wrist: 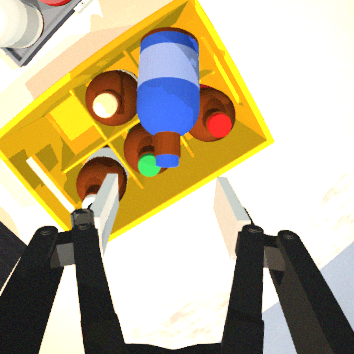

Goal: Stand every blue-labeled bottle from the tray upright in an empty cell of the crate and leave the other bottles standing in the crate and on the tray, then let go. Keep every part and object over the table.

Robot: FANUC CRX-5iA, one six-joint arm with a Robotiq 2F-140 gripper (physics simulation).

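Places are measured from the arm's base along level axes (x left, y ahead, z down), in metres.
Pixels of known places: gripper, fingertip midpoint: (166, 191).
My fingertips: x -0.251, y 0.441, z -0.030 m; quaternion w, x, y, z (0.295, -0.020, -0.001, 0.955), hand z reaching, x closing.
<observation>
For each thing: its top centre in the pictures, then the offset to it from my fingertips. "spot": a spot on its surface instead.
- blue-labeled bottle, middle of its top: (170, 106) dy +0.046, dx +0.024, dz +0.088 m
- yellow crate, surface spot: (225, 157) spot: dy +0.035, dx -0.070, dz +0.118 m
- red cap, middle of its top: (219, 125) dy +0.060, dx -0.037, dz +0.112 m
- green cap, middle of its top: (148, 165) dy -0.026, dx +0.000, dz +0.112 m
- white cap, middle of its top: (91, 206) dy -0.111, dx +0.027, dz +0.112 m
- grey tray, surface spot: (22, 59) spot: dy -0.039, dx +0.237, dz +0.250 m
- white bottle, surface spot: (19, 22) spot: dy +0.016, dx +0.239, dz +0.182 m
A blue-labeled bottle (168, 90) is over the far right part of the yellow crate (225, 157). It looks tilted across the other bottles, its blue cap toward my gripper; its base and what bears it are hidden. Brown bottles with a cream cap (105, 105), a red cap (219, 125), a green cap (149, 165) and a white cap (102, 175) stand in crate cells. The last is partly behind my left finger. My gripper (166, 191) is open partway, with nothing between its fingertips, just on the near side of the blue-labeled bottle's cap.
The grey tray (22, 59) shows in part at the top left, with a white bottle (19, 22) and a bit of a red one (52, 1). The crate's near rim passes close by my fingers. A cell at the crate's left middle shows its bare yellow floor.
</observation>
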